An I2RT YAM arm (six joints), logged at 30 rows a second.
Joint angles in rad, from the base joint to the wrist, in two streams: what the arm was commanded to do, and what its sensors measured. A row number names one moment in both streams.
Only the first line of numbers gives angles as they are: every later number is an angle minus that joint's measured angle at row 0.
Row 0, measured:
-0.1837, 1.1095, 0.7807, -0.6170, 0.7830, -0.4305
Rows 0 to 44, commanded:
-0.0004, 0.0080, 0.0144, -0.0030, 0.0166, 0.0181
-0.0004, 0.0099, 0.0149, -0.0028, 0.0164, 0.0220
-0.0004, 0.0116, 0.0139, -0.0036, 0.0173, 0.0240
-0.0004, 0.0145, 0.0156, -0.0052, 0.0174, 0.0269
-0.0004, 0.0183, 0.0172, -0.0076, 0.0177, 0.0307
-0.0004, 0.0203, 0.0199, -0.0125, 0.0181, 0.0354
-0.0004, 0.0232, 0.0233, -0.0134, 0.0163, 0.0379
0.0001, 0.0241, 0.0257, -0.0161, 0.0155, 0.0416
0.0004, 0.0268, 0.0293, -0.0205, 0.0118, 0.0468
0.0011, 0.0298, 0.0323, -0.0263, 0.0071, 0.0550
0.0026, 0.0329, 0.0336, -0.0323, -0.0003, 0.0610
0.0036, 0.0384, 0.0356, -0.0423, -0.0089, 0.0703
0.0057, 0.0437, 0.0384, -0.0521, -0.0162, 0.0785
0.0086, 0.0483, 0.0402, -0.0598, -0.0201, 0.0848
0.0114, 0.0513, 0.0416, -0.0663, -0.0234, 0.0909
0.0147, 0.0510, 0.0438, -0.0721, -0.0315, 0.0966
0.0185, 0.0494, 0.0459, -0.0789, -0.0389, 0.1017
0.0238, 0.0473, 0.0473, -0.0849, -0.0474, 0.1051
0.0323, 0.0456, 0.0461, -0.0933, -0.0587, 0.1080
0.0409, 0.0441, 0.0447, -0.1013, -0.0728, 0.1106
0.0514, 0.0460, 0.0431, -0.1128, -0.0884, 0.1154
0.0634, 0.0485, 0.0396, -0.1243, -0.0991, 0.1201
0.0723, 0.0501, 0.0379, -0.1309, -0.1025, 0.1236
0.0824, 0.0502, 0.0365, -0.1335, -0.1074, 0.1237
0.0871, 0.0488, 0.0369, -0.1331, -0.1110, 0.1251
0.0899, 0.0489, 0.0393, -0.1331, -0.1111, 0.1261
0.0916, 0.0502, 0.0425, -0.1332, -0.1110, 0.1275
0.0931, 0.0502, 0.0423, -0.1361, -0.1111, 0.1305
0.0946, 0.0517, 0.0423, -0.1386, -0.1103, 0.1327
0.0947, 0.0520, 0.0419, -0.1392, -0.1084, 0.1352
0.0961, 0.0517, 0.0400, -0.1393, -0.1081, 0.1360
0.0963, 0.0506, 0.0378, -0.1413, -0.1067, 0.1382
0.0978, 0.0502, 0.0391, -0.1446, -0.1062, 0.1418
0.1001, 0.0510, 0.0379, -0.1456, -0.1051, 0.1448
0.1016, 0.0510, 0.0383, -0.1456, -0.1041, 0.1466
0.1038, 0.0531, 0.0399, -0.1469, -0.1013, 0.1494
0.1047, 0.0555, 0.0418, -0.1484, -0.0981, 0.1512
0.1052, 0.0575, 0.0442, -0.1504, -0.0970, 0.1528
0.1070, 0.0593, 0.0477, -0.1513, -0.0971, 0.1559
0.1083, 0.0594, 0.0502, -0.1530, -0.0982, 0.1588
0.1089, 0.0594, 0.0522, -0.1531, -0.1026, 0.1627
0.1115, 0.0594, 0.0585, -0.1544, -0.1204, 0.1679
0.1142, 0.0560, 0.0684, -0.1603, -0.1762, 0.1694
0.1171, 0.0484, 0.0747, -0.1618, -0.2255, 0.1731
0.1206, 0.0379, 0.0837, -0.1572, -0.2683, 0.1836
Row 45, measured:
0.1145, 0.0527, 0.0645, -0.1557, -0.1576, 0.1457
